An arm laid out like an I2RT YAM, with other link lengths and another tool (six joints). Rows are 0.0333 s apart.
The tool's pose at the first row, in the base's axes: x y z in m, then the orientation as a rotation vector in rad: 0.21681, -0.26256, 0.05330, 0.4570, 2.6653, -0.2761
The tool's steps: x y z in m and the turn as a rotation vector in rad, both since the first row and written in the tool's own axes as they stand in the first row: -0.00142, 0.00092, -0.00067, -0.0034, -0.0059, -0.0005; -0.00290, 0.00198, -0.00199, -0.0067, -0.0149, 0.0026; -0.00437, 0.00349, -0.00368, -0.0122, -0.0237, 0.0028; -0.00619, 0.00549, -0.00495, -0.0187, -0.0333, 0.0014; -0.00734, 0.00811, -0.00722, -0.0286, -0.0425, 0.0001; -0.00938, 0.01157, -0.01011, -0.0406, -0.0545, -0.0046
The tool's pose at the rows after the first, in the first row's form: 0.21811, -0.26192, 0.05440, 0.4538, 2.6598, -0.2726; 0.21927, -0.26100, 0.05610, 0.4545, 2.6502, -0.2687; 0.22044, -0.25957, 0.05806, 0.4509, 2.6416, -0.2627; 0.22225, -0.25788, 0.05974, 0.4446, 2.6328, -0.2559; 0.22333, -0.25518, 0.06195, 0.4375, 2.6243, -0.2446; 0.22524, -0.25178, 0.06500, 0.4247, 2.6141, -0.2321
